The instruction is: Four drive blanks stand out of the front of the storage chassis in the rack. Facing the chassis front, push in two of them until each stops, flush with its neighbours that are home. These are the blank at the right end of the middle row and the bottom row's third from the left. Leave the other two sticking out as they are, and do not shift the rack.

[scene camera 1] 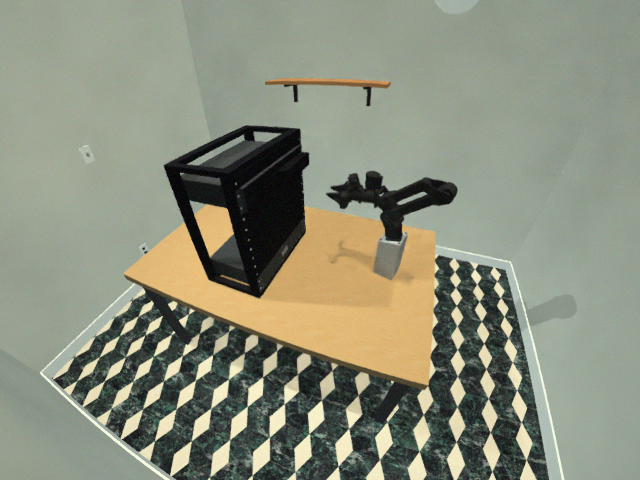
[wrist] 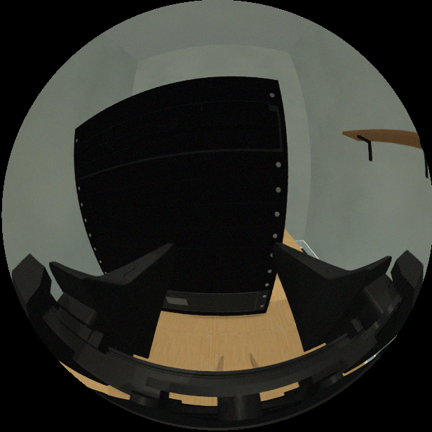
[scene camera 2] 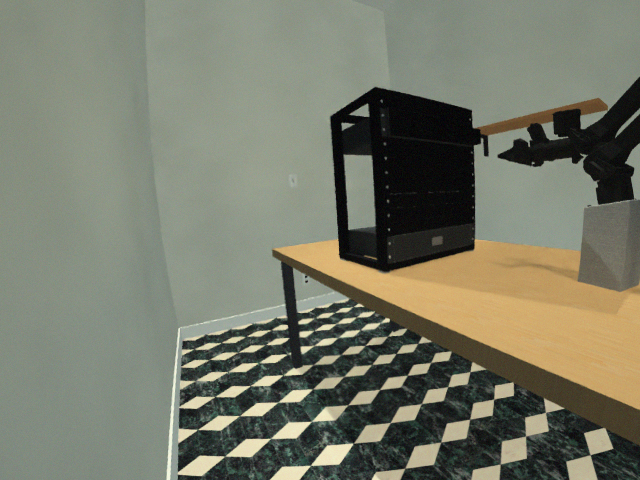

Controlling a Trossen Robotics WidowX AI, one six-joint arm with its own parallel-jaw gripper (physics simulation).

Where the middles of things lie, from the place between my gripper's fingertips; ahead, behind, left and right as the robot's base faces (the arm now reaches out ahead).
Labels:
Now: hand 29 cm short of the black rack (scene camera 2: 418,145), 16 cm to the right of it and 7 cm above it.

